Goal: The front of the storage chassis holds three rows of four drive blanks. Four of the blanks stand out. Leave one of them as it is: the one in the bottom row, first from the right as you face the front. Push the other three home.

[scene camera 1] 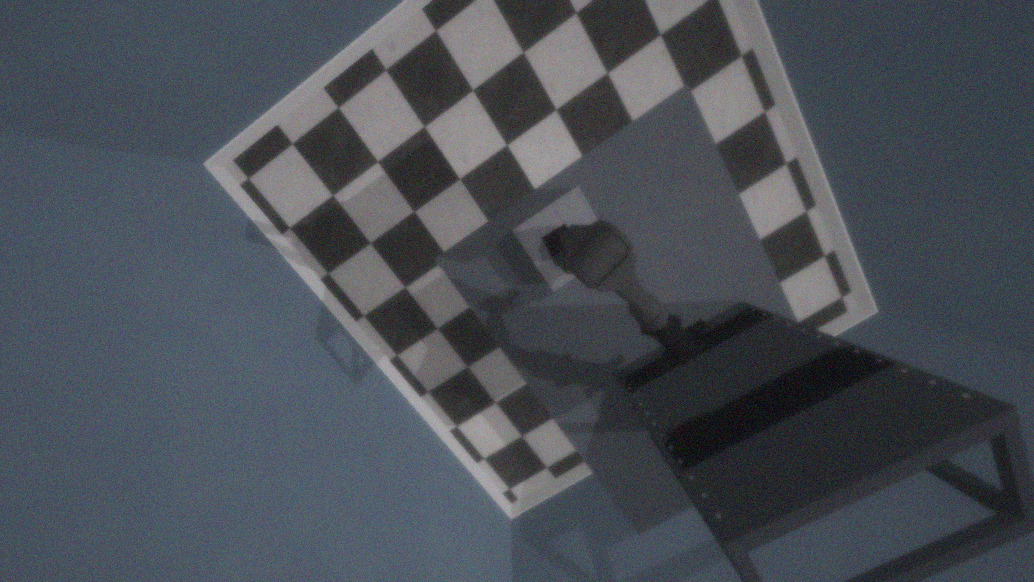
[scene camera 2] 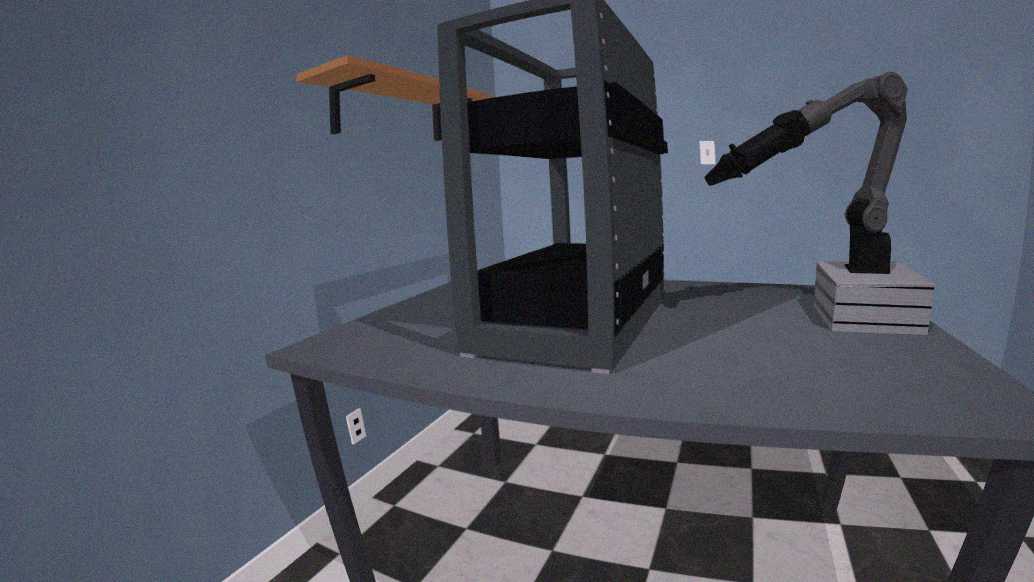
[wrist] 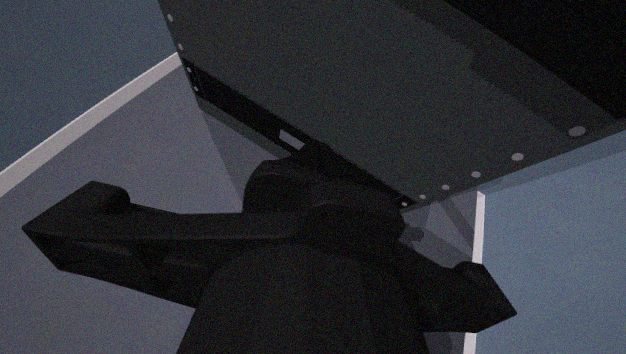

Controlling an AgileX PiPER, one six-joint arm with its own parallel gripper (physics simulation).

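An upper black unit (scene camera 1: pixel 781 401) (scene camera 2: pixel 635 119) (wrist: pixel 565 40) and a lower black unit (scene camera 1: pixel 727 326) (scene camera 2: pixel 630 297) (wrist: pixel 240 106) sit in the grey rack. The upper one juts out a little at its front. I cannot tell which is the storage chassis. The rows of drive blanks are too dark and oblique to make out, as is which ones stand out. My gripper (scene camera 1: pixel 676 352) (scene camera 2: pixel 710 180) (wrist: pixel 313 153) looks shut and empty. It hangs in front of the rack, apart from it, at a height between the two units, pointing down and forward. In the wrist view it covers part of the lower unit.
The rack (scene camera 1: pixel 730 542) (scene camera 2: pixel 599 216) stands on the grey table (scene camera 2: pixel 723 390), with grey panels between its units. My arm's base stands on a pale block (scene camera 1: pixel 571 206) (scene camera 2: pixel 879 310). A wooden shelf (scene camera 2: pixel 383 78) is on the wall behind the rack.
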